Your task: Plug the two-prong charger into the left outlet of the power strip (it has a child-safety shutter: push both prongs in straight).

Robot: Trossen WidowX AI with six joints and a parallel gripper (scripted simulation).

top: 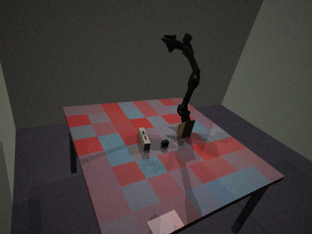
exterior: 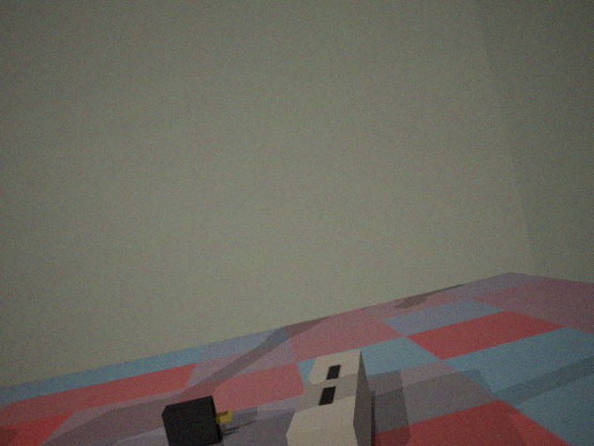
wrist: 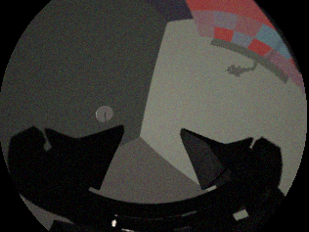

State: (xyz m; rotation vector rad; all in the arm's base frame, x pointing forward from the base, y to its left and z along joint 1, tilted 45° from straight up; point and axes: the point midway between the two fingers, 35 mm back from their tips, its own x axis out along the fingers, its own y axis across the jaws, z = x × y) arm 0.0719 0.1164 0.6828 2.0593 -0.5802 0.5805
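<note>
The black two-prong charger lies 67 cm below my gripper tip, 52 cm to the left of it and 9 cm ahead of it.
</note>
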